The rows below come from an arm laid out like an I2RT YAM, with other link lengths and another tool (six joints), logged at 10 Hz.
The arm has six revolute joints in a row. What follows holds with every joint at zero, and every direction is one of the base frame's. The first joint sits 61.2 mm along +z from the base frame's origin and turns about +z. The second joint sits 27.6 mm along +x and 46.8 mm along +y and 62.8 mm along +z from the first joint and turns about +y. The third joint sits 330 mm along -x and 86 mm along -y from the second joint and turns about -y. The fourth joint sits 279.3 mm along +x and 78.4 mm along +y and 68.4 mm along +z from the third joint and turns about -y. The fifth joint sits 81.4 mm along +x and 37.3 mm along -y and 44.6 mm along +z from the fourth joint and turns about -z. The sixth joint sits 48.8 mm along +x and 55.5 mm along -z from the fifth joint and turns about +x. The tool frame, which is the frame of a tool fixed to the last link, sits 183 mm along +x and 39 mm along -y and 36 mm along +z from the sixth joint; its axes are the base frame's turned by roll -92.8, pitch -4.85 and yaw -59.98 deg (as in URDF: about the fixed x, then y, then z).
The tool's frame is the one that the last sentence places.
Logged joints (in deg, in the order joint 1, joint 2, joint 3, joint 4, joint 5, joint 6), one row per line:
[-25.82, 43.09, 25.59, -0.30, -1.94, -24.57]
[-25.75, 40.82, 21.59, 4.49, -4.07, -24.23]
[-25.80, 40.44, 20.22, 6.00, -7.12, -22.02]
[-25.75, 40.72, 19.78, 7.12, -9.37, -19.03]
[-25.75, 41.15, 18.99, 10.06, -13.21, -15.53]
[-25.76, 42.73, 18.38, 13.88, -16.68, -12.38]
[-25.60, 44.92, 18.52, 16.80, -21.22, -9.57]
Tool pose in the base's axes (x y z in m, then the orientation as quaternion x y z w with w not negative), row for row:
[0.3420, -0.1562, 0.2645, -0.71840, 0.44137, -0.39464, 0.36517]
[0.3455, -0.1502, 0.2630, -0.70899, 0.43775, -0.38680, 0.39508]
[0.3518, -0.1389, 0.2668, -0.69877, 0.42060, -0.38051, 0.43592]
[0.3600, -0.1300, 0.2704, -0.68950, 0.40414, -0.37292, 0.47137]
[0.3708, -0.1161, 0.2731, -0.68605, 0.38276, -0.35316, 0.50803]
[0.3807, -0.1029, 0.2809, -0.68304, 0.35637, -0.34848, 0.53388]
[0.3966, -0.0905, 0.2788, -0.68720, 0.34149, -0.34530, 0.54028]
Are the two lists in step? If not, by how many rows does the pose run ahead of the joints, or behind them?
The pose runs 2 rows ahead of the joints: the pose in row i belongs to the joints in row i + 2.
